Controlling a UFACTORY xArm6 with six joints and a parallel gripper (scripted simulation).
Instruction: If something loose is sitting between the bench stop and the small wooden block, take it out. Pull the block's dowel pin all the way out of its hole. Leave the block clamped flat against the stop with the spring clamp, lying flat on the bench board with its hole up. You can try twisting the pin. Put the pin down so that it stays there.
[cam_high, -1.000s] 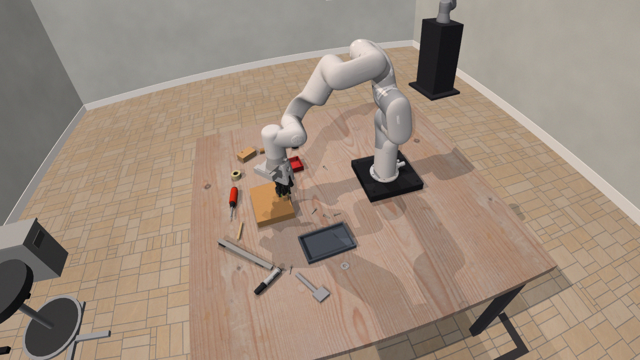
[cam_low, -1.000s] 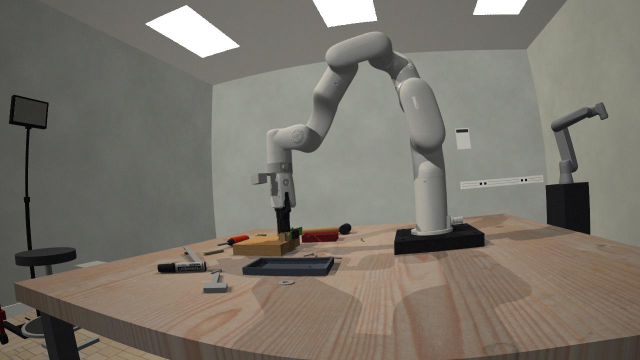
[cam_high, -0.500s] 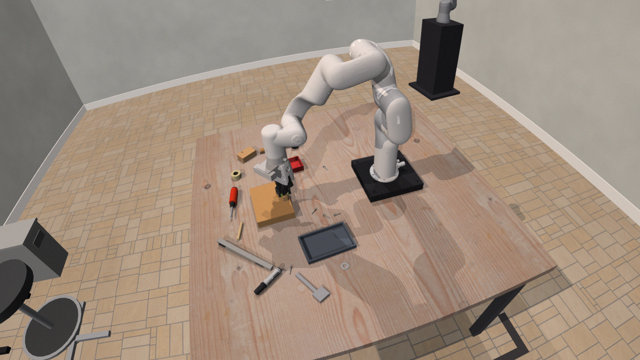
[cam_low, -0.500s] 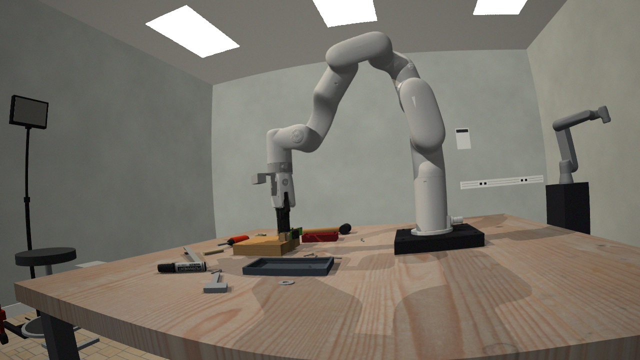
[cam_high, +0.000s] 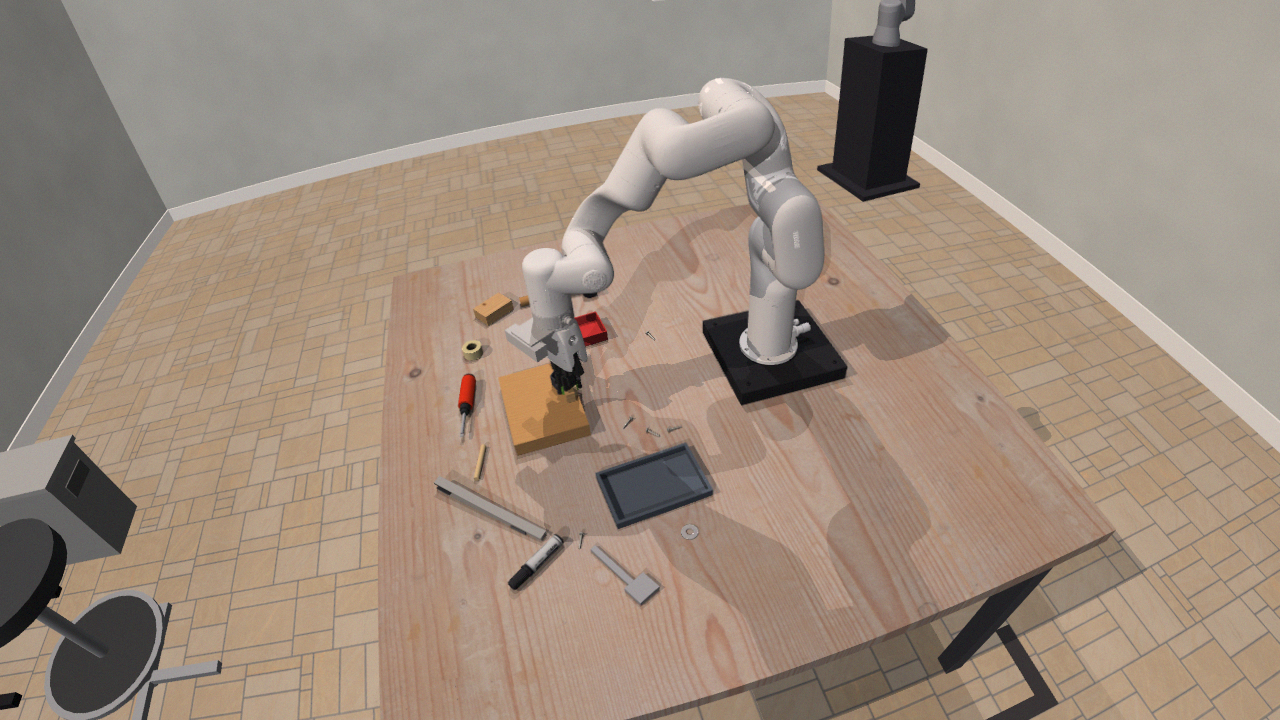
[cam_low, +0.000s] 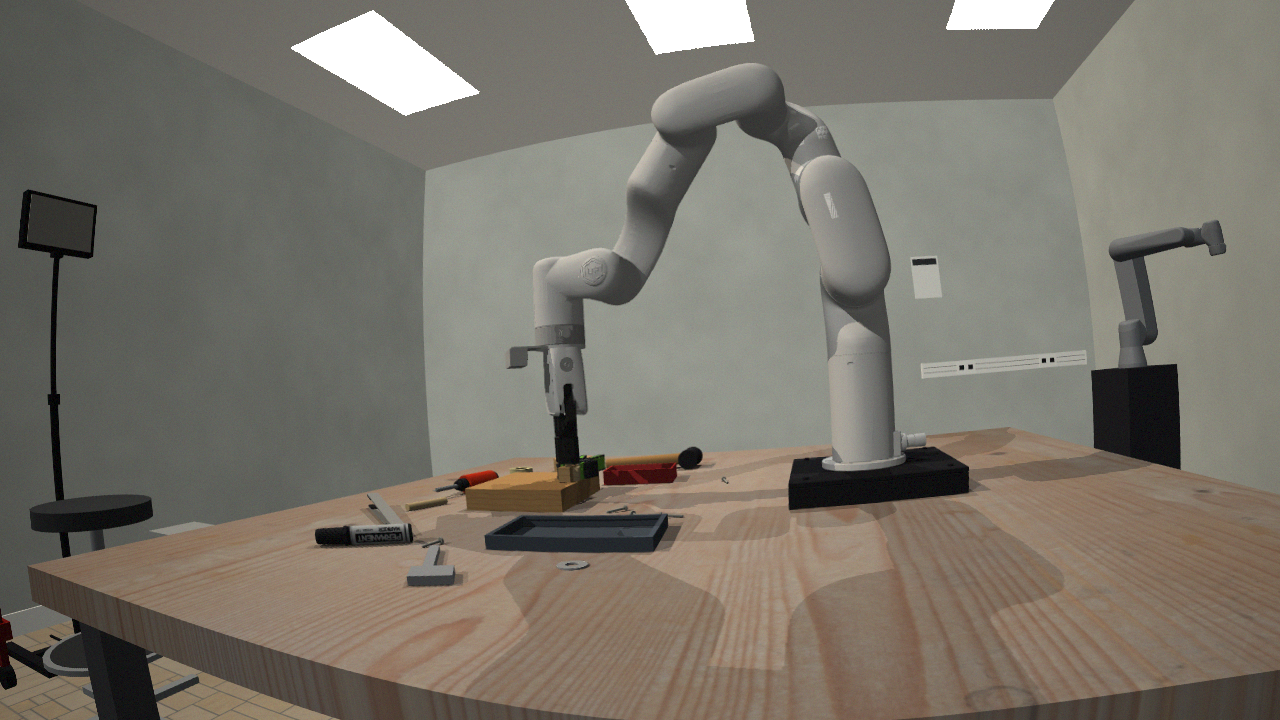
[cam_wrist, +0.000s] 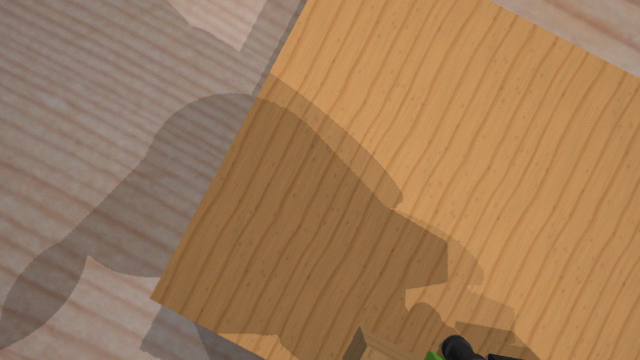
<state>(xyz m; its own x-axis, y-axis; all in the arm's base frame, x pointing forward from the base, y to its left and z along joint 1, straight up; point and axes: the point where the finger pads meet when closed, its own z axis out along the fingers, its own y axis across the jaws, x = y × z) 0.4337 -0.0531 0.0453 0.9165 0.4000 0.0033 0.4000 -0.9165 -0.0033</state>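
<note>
My hand is 20 mm above the dowel pin. The rest, counted from my hand: small wooden block 40 mm below; then red tray 200 mm to the right, 80 mm behind, 70 mm below; then orange bench board 60 mm below, 50 mm ahead, 10 mm to the right.
</note>
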